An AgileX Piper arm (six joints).
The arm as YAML. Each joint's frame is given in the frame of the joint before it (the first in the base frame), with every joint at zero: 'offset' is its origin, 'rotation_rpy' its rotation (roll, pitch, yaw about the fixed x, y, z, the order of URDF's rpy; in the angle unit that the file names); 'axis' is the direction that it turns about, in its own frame. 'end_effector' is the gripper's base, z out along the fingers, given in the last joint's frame.
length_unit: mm
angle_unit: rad
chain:
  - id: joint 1
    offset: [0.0, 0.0, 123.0]
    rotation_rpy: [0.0, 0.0, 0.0]
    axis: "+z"
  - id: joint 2
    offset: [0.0, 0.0, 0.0]
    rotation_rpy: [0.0, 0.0, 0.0]
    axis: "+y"
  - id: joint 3
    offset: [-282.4, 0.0, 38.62]
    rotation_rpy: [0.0, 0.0, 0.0]
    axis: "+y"
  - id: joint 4
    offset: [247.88, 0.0, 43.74]
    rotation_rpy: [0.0, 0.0, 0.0]
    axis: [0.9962, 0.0, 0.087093]
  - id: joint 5
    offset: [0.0, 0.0, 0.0]
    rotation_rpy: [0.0, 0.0, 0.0]
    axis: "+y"
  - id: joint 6
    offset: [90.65, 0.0, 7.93]
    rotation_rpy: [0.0, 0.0, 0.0]
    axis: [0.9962, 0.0, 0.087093]
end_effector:
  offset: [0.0, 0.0, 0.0]
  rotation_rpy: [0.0, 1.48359, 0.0]
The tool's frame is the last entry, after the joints.
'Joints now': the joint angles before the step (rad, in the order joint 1, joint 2, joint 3, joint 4, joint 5, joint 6). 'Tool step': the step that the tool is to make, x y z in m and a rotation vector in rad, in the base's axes. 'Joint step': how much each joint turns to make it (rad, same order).
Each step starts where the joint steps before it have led.
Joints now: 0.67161, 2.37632, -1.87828, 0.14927, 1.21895, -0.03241
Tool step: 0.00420, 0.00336, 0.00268, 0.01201, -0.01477, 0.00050
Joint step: 0.00000, 0.01154, -0.03419, 0.00000, 0.00366, 0.00000
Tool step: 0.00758, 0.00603, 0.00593, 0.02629, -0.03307, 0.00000
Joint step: 0.00001, 0.01808, -0.06031, 0.00000, -0.00002, 0.00000
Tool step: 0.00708, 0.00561, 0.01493, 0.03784, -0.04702, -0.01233
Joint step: -0.00001, 0.00009, -0.06025, 0.00001, -0.00192, 0.01217
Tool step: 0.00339, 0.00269, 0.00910, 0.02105, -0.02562, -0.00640
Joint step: -0.00001, -0.00172, -0.03236, -0.00001, 0.00001, 0.00649
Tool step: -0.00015, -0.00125, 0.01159, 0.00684, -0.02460, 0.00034
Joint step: 0.00001, -0.02381, 0.00002, -0.01050, -0.00001, 0.00219
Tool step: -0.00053, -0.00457, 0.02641, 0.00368, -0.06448, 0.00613
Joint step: -0.00001, -0.05471, -0.00002, -0.03831, 0.00177, 0.00173
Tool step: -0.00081, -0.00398, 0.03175, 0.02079, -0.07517, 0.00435
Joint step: 0.00002, -0.05585, -0.01778, -0.03080, 0.00185, 0.00001
